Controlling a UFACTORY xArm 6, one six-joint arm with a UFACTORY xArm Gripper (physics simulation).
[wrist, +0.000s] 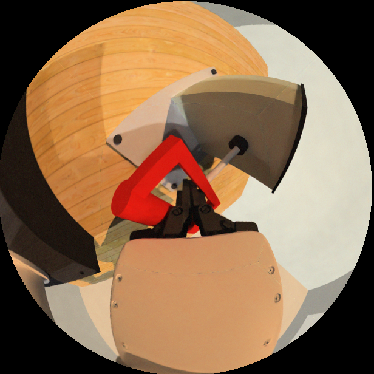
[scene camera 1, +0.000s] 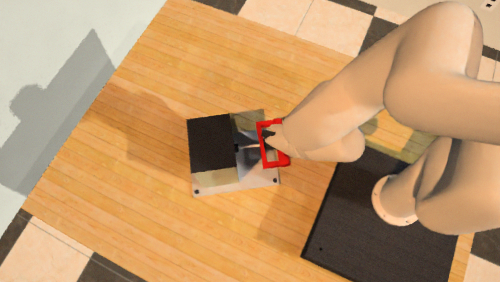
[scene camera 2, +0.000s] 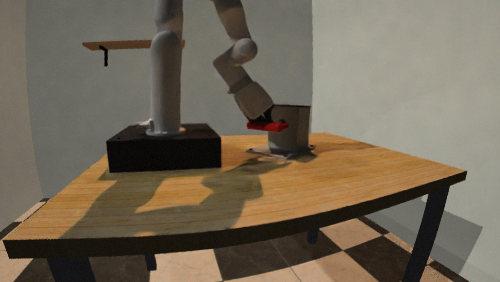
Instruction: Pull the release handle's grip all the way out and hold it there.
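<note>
The release handle's red grip (scene camera 1: 282,161) (scene camera 2: 265,126) (wrist: 152,165) is a rectangular loop. It stands out from the box-shaped housing (scene camera 1: 212,142) (scene camera 2: 290,127) (wrist: 220,120) on a thin pale rod (scene camera 1: 249,146) (wrist: 223,164), a length of which shows between them. The housing has a black top and stands on a pale base plate (scene camera 1: 235,186) (wrist: 145,125). My gripper (scene camera 1: 270,134) (scene camera 2: 260,120) (wrist: 190,188) is shut with nothing between its fingers. The closed black fingers reach down into the loop's opening. The wrist view does not show clearly whether they touch the red bars.
The wooden table (scene camera 1: 150,225) (scene camera 2: 325,190) (wrist: 75,100) carries the housing and the black block (scene camera 1: 370,240) (scene camera 2: 165,155) (wrist: 45,215) under my arm's base. A wall shelf (scene camera 2: 120,45) hangs at the back left in the second scene view.
</note>
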